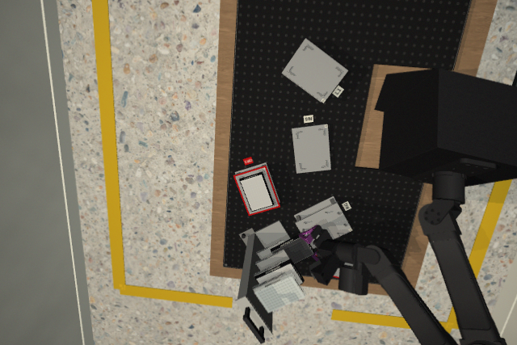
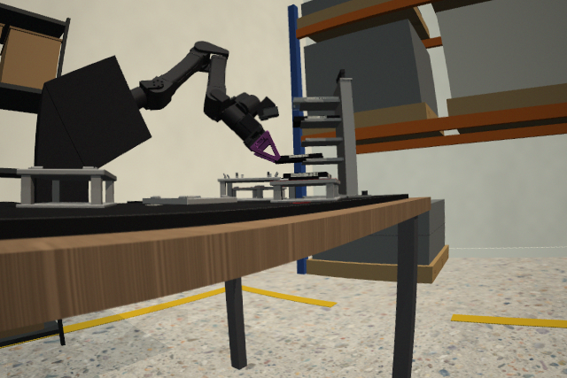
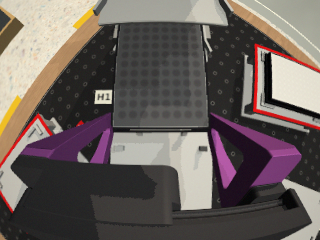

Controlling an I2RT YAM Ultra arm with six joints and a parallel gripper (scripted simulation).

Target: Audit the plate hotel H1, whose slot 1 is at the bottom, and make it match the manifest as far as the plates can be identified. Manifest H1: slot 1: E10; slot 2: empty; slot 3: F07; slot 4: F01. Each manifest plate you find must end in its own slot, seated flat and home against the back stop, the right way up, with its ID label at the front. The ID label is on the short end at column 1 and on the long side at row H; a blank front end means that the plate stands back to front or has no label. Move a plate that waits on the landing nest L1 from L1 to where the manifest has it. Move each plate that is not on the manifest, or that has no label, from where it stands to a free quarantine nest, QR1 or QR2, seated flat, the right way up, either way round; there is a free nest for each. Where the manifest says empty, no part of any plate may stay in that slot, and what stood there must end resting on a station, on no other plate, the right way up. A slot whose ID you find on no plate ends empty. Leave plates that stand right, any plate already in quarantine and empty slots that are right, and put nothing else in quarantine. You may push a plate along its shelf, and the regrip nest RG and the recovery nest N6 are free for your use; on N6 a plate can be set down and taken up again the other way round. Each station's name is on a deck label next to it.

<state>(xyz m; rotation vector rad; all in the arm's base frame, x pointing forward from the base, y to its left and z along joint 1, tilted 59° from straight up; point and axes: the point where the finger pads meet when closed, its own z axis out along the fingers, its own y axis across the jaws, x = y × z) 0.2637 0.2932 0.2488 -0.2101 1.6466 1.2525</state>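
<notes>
My gripper is now 50 mm past the regrip nest RG, 50 mm to the left of it and 60 mm above it. From my hand the other things lie so: H1 deck label (20 mm behind, 110 mm to the left, 110 mm below); plate hotel H1 (150 mm ahead, 120 mm to the left, 40 mm above); white well plate (90 mm ahead, 70 mm to the left, 160 mm above).
</notes>
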